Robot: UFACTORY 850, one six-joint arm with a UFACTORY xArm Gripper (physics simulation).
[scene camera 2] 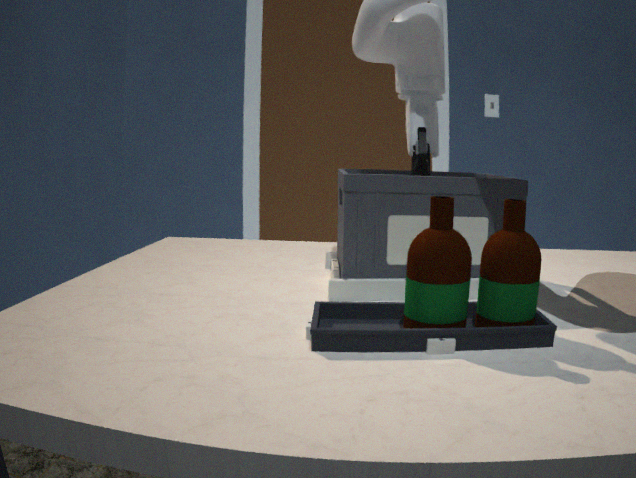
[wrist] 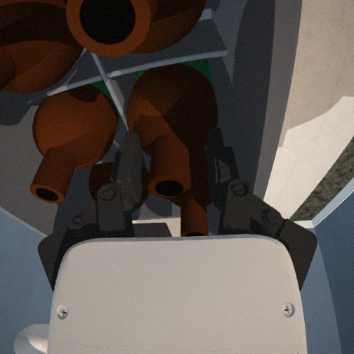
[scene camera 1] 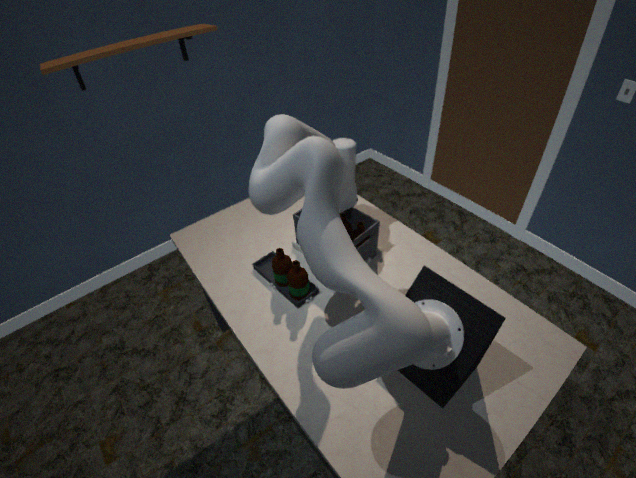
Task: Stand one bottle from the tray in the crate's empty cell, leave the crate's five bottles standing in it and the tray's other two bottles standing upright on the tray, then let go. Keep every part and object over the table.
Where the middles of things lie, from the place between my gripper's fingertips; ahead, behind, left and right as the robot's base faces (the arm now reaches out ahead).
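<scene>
Brown bottle [wrist: 171, 107], my gripper now 40 mm above it.
</scene>
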